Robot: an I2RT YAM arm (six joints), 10 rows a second.
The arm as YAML. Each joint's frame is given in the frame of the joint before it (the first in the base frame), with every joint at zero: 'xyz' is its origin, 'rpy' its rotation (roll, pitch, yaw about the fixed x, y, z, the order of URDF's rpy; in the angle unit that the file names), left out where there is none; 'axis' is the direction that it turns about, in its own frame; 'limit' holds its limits. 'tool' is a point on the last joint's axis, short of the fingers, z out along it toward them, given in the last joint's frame.
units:
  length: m
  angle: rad
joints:
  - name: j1
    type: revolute
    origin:
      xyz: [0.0, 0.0, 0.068]
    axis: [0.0, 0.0, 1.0]
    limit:
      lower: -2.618
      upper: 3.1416
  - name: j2
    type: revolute
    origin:
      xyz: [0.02, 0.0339, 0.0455]
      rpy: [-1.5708, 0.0, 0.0]
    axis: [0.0, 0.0, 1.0]
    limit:
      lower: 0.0
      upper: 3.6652
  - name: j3
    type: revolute
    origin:
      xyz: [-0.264, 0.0, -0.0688]
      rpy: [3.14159, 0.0, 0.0]
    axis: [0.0, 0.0, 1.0]
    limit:
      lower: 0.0
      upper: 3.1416
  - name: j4
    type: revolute
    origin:
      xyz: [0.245, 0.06, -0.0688]
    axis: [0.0, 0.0, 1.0]
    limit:
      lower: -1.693
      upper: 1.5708
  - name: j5
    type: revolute
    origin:
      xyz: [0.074, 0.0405, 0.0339]
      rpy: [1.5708, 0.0, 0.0]
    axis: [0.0, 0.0, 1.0]
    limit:
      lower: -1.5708
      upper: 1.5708
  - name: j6
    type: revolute
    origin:
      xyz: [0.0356, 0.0, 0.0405]
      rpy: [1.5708, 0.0, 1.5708]
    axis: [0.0, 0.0, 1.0]
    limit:
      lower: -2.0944
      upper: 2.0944
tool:
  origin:
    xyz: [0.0, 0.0, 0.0]
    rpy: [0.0, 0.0, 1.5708]
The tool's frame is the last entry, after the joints.
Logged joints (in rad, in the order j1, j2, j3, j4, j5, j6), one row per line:
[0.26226, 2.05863, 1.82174, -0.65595, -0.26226, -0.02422]
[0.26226, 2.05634, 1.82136, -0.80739, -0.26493, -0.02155]
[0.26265, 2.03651, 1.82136, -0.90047, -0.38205, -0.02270]
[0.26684, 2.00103, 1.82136, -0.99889, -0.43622, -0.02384]
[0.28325, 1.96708, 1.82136, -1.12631, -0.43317, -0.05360]
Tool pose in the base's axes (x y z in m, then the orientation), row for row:
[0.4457, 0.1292, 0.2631, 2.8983, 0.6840, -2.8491]
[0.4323, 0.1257, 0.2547, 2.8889, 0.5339, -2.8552]
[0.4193, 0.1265, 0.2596, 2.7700, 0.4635, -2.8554]
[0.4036, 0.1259, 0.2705, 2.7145, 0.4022, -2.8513]
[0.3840, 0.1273, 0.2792, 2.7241, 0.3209, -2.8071]
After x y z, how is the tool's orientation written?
As angles about the fixed x, y, z axes (roll, pitch, yaw), in radians.
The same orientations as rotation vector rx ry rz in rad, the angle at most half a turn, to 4 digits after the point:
[-0.4657, 2.4247, 0.4263]
[-0.4634, 2.5768, 0.4311]
[-0.4993, 2.6327, 0.5881]
[-0.5145, 2.6849, 0.6666]
[-0.5651, 2.7664, 0.6654]

